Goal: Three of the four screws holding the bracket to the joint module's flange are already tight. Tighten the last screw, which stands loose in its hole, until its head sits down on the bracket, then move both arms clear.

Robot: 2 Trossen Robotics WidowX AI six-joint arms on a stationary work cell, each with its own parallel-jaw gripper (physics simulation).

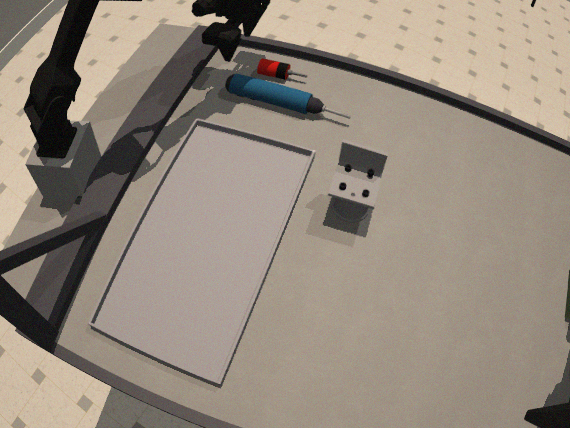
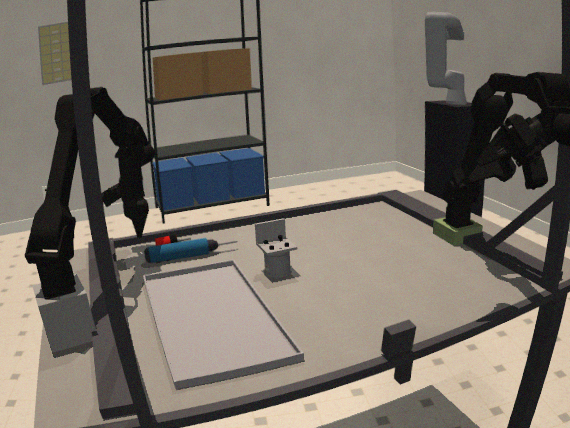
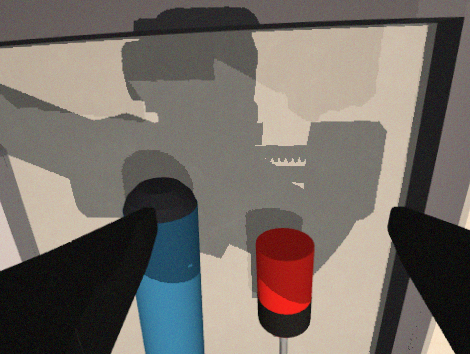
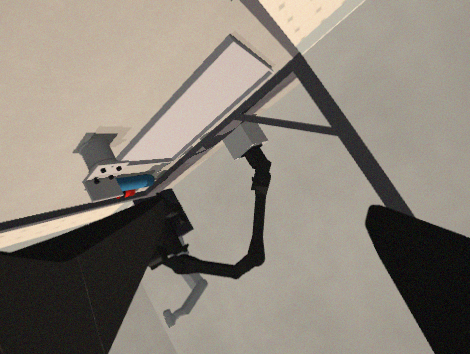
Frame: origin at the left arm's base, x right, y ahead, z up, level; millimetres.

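Seen in the pictures: left gripper, fingertip midpoint: (image 1: 237, 48) (image 2: 138, 231) (image 3: 271, 218) (image 4: 149, 198); right gripper, fingertip midpoint: (image 2: 473, 172) (image 4: 265, 211); left arm's base, link origin: (image 1: 56, 142) (image 2: 58, 289) (image 4: 251, 150); right arm's base, link origin: (image 2: 458, 222).
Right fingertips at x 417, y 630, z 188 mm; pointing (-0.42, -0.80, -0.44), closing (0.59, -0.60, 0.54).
Pixels of each thing's top centre, then the offset from my right fingertips to it. "*": a spot on its surface instead. Level surfaces: height alone.
- joint module, top centre: (image 1: 356, 182) (image 2: 276, 245) (image 4: 106, 172) dy -134, dx -418, dz -226 mm
- back right screw, top centre: (image 1: 371, 171) (image 2: 280, 235) dy -113, dx -432, dz -212 mm
- blue driver, surface spot: (image 3: 172, 315) (image 1: 265, 81) * dy -299, dx -642, dz -250 mm
- smaller red driver, top centre: (image 3: 286, 327) (image 1: 283, 64) (image 2: 172, 235) (image 4: 121, 197) dy -271, dx -704, dz -255 mm
- shallow pale tray, top centre: (image 1: 201, 234) (image 2: 209, 309) (image 4: 194, 119) dy -352, dx -328, dz -273 mm
- table, surface height: dz -290 mm
- dark post block, top centre: (image 2: 399, 325) dy -162, dx -10, dz -232 mm
The bracket (image 1: 356, 181) (image 2: 270, 231) (image 4: 102, 191) sits on the joint module (image 1: 350, 211) (image 2: 277, 265) (image 4: 98, 151). Four black screw heads show on it; the back right screw (image 1: 370, 173) (image 2: 280, 238) seems to stand slightly higher than the others, with a little shank below its head. A blue driver (image 1: 270, 93) (image 2: 180, 250) (image 3: 172, 315) (image 4: 135, 182) lies on the table. My left gripper (image 1: 238, 46) (image 3: 271, 218) is open and empty above the handle ends of the blue driver and a smaller red driver (image 1: 268, 66) (image 3: 285, 270). My right gripper is open and empty, drawn back near its base.
A shallow pale tray (image 1: 200, 250) (image 2: 220, 320) (image 4: 200, 105) lies left of the bracket. A dark frame edge (image 2: 250, 219) borders the table (image 1: 440, 280). A shelf rack (image 2: 265, 170) stands behind. A dark post block (image 2: 398, 340) stands at the front edge.
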